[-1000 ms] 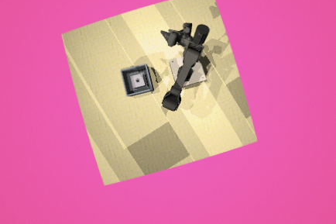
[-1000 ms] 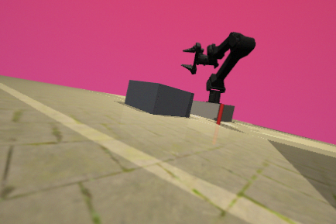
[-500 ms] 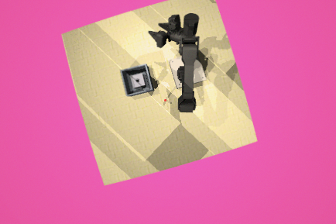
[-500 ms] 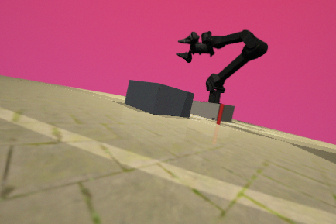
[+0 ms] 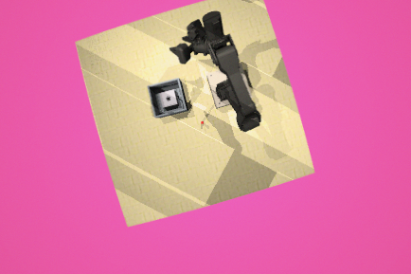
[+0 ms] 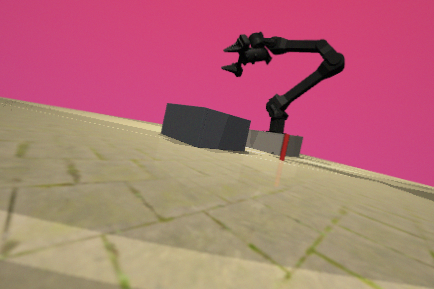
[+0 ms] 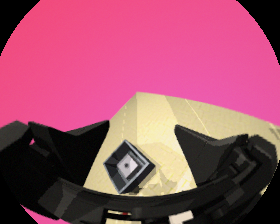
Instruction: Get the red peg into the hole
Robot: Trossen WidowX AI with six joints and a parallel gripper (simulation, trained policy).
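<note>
Right now the red peg is 1 cm behind my gripper tip, 34 cm to the left of it and 30 cm below it. From my gripper tip the other things lie so: grey box: 15 cm ahead, 15 cm to the left, 31 cm below.
</note>
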